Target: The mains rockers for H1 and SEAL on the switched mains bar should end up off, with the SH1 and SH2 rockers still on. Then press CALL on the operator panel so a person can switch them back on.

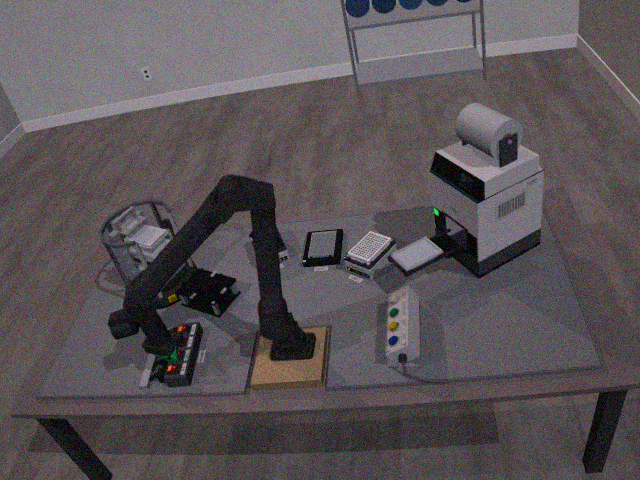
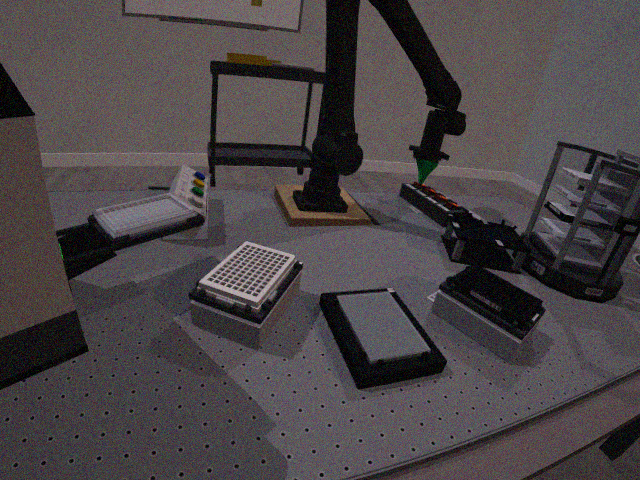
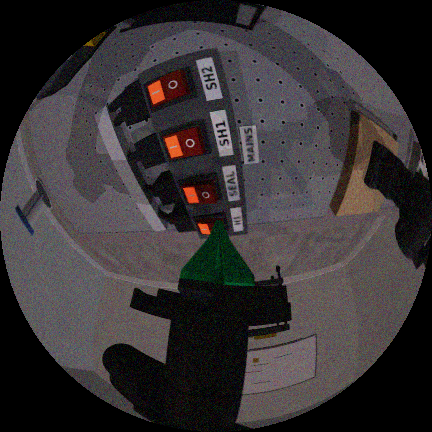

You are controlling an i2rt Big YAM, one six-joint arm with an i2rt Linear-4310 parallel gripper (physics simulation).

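Where they show: gripper, between the fingertips: (image 1: 176, 362) (image 2: 420, 183) (image 3: 217, 223); arm's base, origin of its link: (image 1: 293, 348) (image 2: 319, 204) (image 3: 380, 166).
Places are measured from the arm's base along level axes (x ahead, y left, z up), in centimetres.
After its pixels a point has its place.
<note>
The mains bar (image 1: 191, 356) @[x -3.6, y 29.1, z 2.1 cm] (image 2: 426, 202) @[x 1.1, y 29.5, z 1.8 cm] (image 3: 186, 116) @[x 3.2, y 33.3, z 2.6 cm] lies at the robot's left. Its SH2 rocker (image 3: 170, 89) @[x 5.8, y 33.9, z 3.7 cm], SH1 rocker (image 3: 185, 143) @[x 1.2, y 33.5, z 3.8 cm] and SEAL rocker (image 3: 201, 194) @[x -3.9, y 33.1, z 3.7 cm] each show a lit orange I half and a dark red O half. The H1 rocker (image 3: 204, 228) @[x -8.9, y 33.6, z 3.5 cm] shows its orange I half; its O half is mostly hidden. My gripper (image 1: 174, 356) @[x -7.4, y 31.9, z 4.1 cm] (image 2: 422, 181) @[x -7.4, y 31.9, z 4.1 cm] (image 3: 217, 223) @[x -7.4, y 31.9, z 4.1 cm] is shut and empty, its green tips at H1's O side; contact cannot be told. The operator panel (image 1: 412, 320) @[x 3.3, y -33.2, z 5.3 cm] (image 2: 183, 184) @[x 6.2, y -31.1, z 6.5 cm] has white, green, yellow and blue buttons; their labels are unreadable.
A black fixture (image 1: 209, 289) @[x 21.4, y 29.4, z 4.6 cm] (image 2: 483, 237) @[x 26.3, y 27.5, z 4.6 cm] stands just behind the bar, with a clear-walled carousel (image 1: 149, 237) (image 2: 584, 286) @[x 42.1, y 43.9, z 1.8 cm] beyond it. Plate stands are at the table's back middle. A white machine (image 1: 509, 222) @[x 31.2, y -62.4, z 13.7 cm] with its tray out stands at the back right. Black plugs line the bar's outer side.
</note>
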